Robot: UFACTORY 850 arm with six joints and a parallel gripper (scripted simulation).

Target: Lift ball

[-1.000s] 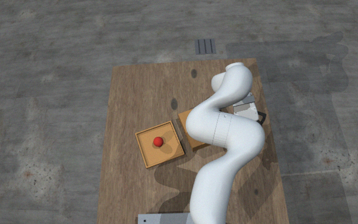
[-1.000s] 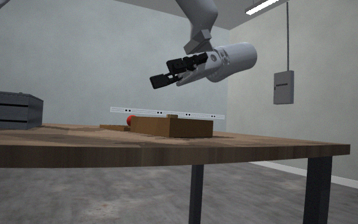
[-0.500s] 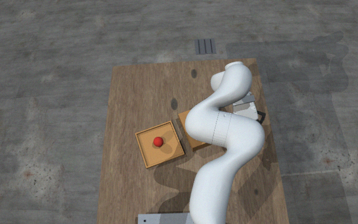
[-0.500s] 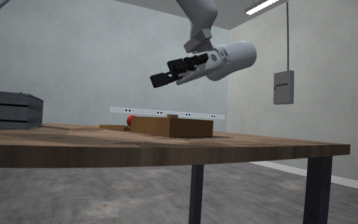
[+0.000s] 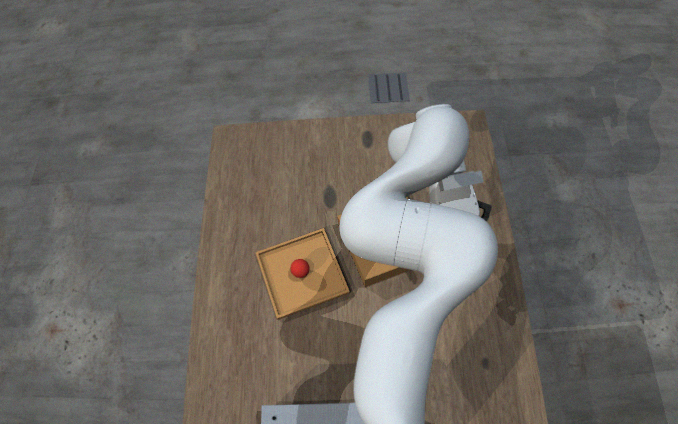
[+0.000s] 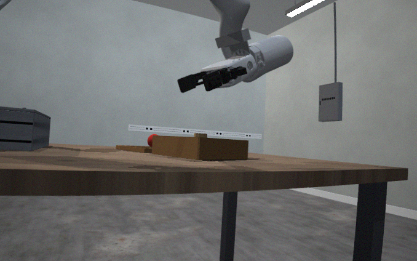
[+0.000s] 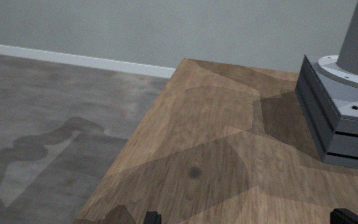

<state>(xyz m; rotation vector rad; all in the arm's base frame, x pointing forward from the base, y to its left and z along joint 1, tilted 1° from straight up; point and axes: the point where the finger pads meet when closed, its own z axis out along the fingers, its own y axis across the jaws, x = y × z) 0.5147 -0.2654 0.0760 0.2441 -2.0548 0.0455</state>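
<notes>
Now: the red ball 3 cm ahead of my hand, 38 cm to the left of it and 13 cm below it. From my hand the other things lie so: shallow orange tray (3 cm ahead, 38 cm to the left, 16 cm below); then orange block (10 cm ahead, 16 cm to the left, 12 cm below).
</notes>
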